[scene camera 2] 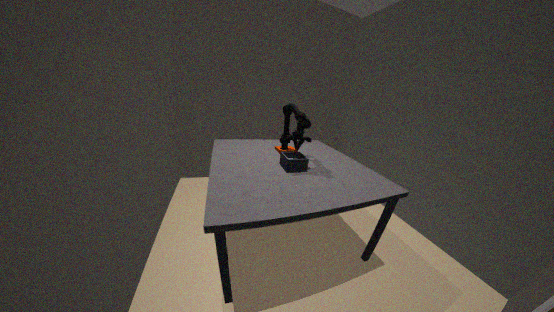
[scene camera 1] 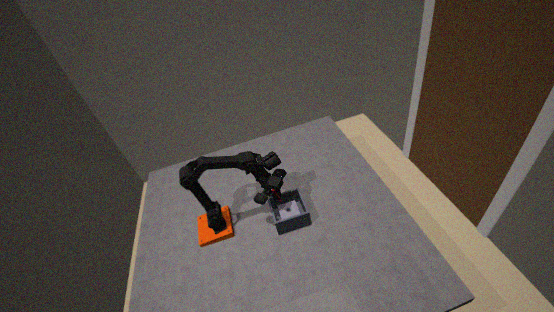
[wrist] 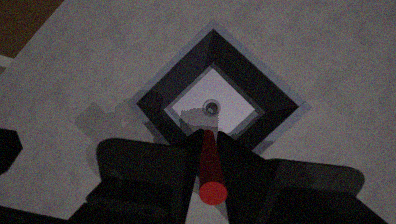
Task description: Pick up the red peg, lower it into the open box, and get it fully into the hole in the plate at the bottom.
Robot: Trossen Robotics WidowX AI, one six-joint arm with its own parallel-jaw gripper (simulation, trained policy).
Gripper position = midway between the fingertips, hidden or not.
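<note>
Visible: a plate (wrist: 213, 90) and a dark box (scene camera 1: 303, 219), the box (wrist: 277, 106) being visible from the wrist too. My gripper (wrist: 210, 134) is likewise visible.
</note>
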